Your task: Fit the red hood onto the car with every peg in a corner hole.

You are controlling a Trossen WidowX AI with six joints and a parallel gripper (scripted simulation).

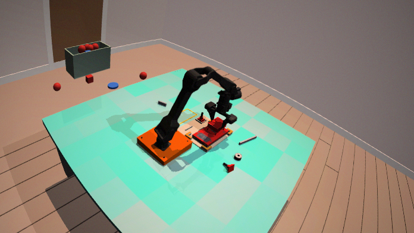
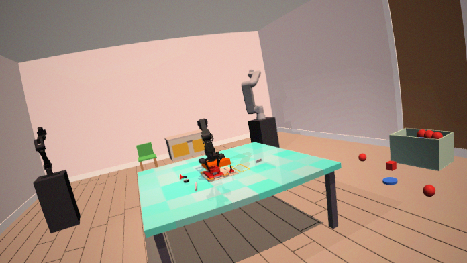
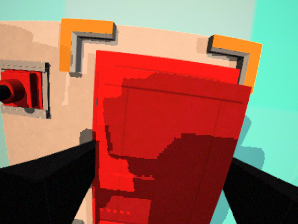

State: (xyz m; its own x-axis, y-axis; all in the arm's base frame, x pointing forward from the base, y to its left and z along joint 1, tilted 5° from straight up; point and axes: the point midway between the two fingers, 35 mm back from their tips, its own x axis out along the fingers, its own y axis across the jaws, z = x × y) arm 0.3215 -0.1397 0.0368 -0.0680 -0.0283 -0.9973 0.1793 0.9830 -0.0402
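Right now the grey engine block is 40 mm below my gripper tip. Round my gripper tip: dark rod 70 mm ahead, 190 mm to the right, 50 mm below; then wheel 110 mm behind, 190 mm to the right, 50 mm below; then red hood 10 mm above.
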